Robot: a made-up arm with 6 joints. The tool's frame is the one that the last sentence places. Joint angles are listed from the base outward.
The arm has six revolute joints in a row. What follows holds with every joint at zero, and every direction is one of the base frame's. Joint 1 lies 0.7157 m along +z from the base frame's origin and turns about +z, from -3.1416 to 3.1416 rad. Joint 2 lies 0.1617 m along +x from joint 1 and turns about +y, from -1.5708 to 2.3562 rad. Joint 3 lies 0.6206 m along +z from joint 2 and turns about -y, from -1.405 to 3.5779 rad. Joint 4 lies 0.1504 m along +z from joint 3 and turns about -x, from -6.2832 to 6.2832 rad. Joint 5 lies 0.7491 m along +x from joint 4 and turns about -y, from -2.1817 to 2.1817 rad. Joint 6 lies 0.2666 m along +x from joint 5 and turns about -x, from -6.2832 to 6.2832 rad. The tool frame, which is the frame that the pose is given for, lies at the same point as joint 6; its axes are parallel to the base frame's.
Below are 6 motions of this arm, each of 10 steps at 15 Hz.
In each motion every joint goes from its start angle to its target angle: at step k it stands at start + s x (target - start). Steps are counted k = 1, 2, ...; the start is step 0. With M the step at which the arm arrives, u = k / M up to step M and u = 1 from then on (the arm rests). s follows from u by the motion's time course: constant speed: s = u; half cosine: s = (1 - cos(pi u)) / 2; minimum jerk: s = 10 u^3 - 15 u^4 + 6 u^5.
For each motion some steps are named. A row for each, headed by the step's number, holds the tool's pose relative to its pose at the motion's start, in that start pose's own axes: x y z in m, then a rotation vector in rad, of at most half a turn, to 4 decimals.
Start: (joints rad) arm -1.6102 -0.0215 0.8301 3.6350 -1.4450 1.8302
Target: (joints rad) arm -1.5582 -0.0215 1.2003 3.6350 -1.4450 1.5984
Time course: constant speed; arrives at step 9
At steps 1, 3, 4, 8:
1: 0.0271 0.0163 0.0184 0.0102 -0.0155 0.0353
3: 0.0784 0.0523 0.0562 0.0302 -0.0442 0.1066
4: 0.1025 0.0719 0.0755 0.0399 -0.0574 0.1426
8: 0.1875 0.1605 0.1549 0.0762 -0.1022 0.2888

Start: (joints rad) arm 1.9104 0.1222 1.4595 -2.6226 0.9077 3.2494
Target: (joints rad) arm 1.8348 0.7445 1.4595 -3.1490 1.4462 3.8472
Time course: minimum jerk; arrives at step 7
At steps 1, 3, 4, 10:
1: 0.0155 0.0143 -0.0136 -0.0128 0.0238 0.0153
3: 0.2041 0.2195 -0.2455 -0.1990 0.3609 0.2720
4: 0.2942 0.3632 -0.4500 -0.3267 0.5955 0.5090
10: 0.3427 0.5333 -0.7481 -0.4567 0.8732 0.8977

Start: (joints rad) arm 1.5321 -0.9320 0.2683 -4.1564 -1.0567 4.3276
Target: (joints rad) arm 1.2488 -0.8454 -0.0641 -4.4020 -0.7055 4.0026
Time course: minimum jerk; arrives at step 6
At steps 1, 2, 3, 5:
1: -0.0049 0.0070 -0.0144 -0.0015 0.0127 0.0133
2: -0.0289 0.0352 -0.0872 -0.0083 0.0794 0.0713
3: -0.0685 0.0593 -0.2135 -0.0179 0.2032 0.1404
5: -0.1283 0.0387 -0.4162 -0.0229 0.4212 0.1748

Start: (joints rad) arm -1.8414 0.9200 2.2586 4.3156 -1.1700 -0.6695
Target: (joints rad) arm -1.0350 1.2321 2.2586 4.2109 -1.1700 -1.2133
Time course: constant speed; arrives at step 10
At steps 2, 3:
2: 0.0686 -0.0896 0.0035 0.2455 0.0992 0.0912
3: 0.1089 -0.1347 -0.0024 0.3689 0.1540 0.1300

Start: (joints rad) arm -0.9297 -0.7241 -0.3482 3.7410 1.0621 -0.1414
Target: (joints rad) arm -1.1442 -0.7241 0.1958 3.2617 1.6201 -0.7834
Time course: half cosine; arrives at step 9
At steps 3, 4, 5, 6, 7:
3: -0.0777 0.0592 -0.0078 0.3024 -0.0553 -0.0287
4: -0.1330 0.0906 -0.0089 0.4877 -0.0885 -0.0544
5: -0.1955 0.1178 -0.0068 0.6728 -0.1227 -0.0872
6: -0.2571 0.1376 -0.0019 0.8343 -0.1548 -0.1222
7: -0.3092 0.1496 0.0043 0.9563 -0.1814 -0.1530

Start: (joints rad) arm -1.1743 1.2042 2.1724 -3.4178 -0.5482 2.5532
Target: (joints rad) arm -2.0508 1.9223 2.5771 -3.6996 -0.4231 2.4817
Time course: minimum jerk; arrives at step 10
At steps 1, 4, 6, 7, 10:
1: -0.0030 -0.0091 0.0035 -0.0051 0.0009 -0.0032
4: -0.1211 -0.3133 0.1981 -0.1878 0.0103 -0.1265
6: -0.2893 -0.5644 0.5679 -0.3956 -0.0359 -0.2843
7: -0.3701 -0.6205 0.7533 -0.4795 -0.0748 -0.3510
10: -0.4615 -0.6428 0.9571 -0.5650 -0.1284 -0.4192

